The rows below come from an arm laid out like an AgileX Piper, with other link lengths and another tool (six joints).
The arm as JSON. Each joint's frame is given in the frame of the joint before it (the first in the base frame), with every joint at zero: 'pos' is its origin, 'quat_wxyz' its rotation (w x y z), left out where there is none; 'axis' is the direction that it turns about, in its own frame. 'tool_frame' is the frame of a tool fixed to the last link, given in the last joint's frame.
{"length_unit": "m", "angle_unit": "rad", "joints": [
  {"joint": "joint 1", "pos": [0.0, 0.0, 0.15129], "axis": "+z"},
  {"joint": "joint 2", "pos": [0.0, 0.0, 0.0], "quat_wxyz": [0.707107, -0.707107, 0.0, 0.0], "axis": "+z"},
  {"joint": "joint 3", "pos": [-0.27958, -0.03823, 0.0], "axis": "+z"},
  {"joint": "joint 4", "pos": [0.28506, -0.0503, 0.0], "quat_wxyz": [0.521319, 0.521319, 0.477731, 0.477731], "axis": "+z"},
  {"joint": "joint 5", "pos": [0.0, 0.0, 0.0], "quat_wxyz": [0.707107, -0.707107, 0.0, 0.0], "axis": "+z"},
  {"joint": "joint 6", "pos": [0.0, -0.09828, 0.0], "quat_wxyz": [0.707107, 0.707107, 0.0, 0.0], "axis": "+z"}
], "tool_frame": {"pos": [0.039, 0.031, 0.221], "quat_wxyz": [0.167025, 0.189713, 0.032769, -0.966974]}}
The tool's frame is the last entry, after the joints.
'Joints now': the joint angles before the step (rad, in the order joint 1, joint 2, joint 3, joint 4, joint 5, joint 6). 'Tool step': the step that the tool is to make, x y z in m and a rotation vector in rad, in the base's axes. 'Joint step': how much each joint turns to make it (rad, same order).
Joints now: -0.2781 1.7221 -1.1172 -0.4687 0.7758 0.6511
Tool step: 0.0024 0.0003 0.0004 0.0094 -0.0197 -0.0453
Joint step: 0.0002 -0.0001 0.0001 -0.0019 0.0000 0.0518
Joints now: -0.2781 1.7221 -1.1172 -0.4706 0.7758 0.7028
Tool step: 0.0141 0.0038 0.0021 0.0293 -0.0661 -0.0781
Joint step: 0.0001 -0.0001 0.0001 0.0105 -0.0295 0.0945
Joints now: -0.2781 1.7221 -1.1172 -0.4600 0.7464 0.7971
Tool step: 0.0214 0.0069 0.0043 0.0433 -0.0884 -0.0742
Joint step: 0.0001 0.0000 -0.0001 0.0252 -0.0521 0.0916
